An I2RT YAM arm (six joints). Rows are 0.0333 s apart.
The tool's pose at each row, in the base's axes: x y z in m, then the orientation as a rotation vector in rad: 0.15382 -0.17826 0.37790 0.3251 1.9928 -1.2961; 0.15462 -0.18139 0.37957 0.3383 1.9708 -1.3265; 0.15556 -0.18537 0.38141 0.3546 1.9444 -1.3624; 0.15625 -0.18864 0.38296 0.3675 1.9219 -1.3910; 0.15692 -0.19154 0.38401 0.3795 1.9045 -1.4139; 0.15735 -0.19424 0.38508 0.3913 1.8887 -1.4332; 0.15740 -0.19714 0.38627 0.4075 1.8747 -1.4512; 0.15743 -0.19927 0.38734 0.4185 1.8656 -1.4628; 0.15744 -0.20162 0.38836 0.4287 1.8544 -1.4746
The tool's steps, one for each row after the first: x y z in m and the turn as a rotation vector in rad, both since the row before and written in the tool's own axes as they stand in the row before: -0.00118 -0.00214 0.00269 0.0306 -0.0039 0.0014; -0.00124 -0.00247 0.00353 0.0366 -0.0040 0.0019; -0.00098 -0.00199 0.00294 0.0297 -0.0040 0.0018; -0.00068 -0.00142 0.00273 0.0241 -0.0016 0.0019; -0.00056 -0.00145 0.00249 0.0212 -0.0011 0.0028; -0.00035 -0.00178 0.00256 0.0211 0.0024 0.0047; -0.00040 -0.00141 0.00188 0.0138 0.0019 0.0033; -0.00032 -0.00143 0.00210 0.0144 0.0001 0.0037
